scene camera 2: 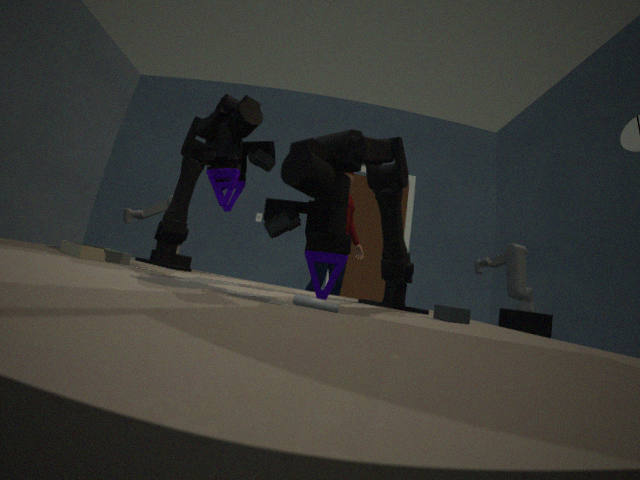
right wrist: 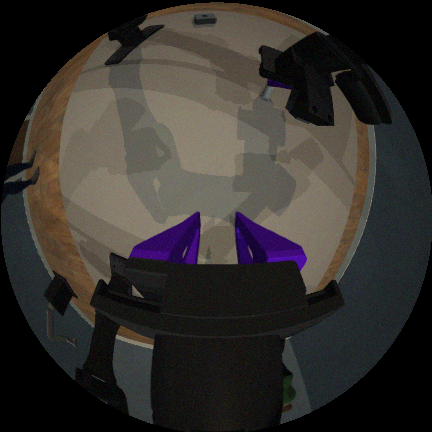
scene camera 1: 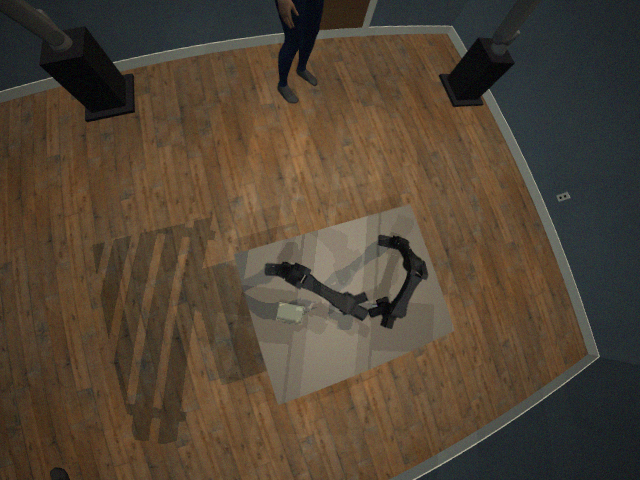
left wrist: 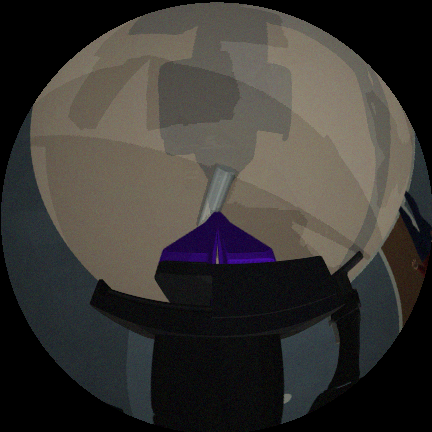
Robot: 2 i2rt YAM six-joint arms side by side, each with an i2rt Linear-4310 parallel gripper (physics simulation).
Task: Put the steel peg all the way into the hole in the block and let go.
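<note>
The steel peg lies on its side on the table top. My left gripper points down at the peg, its fingertips pressed together with nothing between them; in the left wrist view they cover part of the peg's near end. Whether the tips touch the peg, I cannot tell. The grey block, with a dark hole in its top, stands apart from the peg, near the left arm's base. My right gripper is partly open and empty, high above the table.
A pale green box lies on the table top, at the left in both scene views. The two arms come close together over the table in scene camera 1. A person stands on the wooden floor beyond.
</note>
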